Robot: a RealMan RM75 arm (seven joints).
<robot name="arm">
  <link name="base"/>
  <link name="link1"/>
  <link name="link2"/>
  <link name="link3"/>
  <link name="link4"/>
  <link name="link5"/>
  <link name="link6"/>
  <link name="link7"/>
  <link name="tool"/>
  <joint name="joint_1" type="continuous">
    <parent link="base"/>
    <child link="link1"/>
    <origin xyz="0 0 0.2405"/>
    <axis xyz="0 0 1"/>
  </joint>
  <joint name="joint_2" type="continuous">
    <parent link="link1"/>
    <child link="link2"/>
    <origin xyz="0 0 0"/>
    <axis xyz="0 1 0"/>
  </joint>
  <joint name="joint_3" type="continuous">
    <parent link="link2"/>
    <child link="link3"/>
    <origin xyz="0 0 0.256"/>
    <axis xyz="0 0 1"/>
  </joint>
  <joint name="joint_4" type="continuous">
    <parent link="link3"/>
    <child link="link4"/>
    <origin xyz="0 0 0"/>
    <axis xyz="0 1 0"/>
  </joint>
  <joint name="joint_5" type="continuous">
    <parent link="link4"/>
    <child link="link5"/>
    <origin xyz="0 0 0.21"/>
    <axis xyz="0 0 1"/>
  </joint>
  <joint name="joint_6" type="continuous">
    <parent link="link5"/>
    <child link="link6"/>
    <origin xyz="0 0 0"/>
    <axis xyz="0 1 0"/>
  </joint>
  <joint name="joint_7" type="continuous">
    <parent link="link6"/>
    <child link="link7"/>
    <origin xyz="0 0 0.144"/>
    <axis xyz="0 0 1"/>
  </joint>
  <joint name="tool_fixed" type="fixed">
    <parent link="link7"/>
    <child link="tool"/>
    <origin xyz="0 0 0"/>
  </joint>
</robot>
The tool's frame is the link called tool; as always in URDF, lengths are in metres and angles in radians. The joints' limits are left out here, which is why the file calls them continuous.
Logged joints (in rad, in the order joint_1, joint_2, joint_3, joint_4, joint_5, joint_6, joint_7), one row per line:
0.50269 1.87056 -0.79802 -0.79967 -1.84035 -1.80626 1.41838
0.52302 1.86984 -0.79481 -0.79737 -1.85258 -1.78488 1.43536
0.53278 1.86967 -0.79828 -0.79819 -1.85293 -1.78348 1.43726
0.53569 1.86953 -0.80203 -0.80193 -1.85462 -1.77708 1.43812
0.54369 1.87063 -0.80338 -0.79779 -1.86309 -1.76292 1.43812
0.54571 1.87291 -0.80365 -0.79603 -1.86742 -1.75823 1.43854
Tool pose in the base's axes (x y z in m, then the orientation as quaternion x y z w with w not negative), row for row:
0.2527 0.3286 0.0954 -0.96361 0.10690 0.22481 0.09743
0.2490 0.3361 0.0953 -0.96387 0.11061 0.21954 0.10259
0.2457 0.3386 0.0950 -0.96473 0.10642 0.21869 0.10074
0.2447 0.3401 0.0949 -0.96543 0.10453 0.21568 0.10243
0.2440 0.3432 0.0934 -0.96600 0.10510 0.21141 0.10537
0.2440 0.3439 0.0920 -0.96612 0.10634 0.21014 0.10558
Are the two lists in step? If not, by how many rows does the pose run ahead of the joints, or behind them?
They are in step.
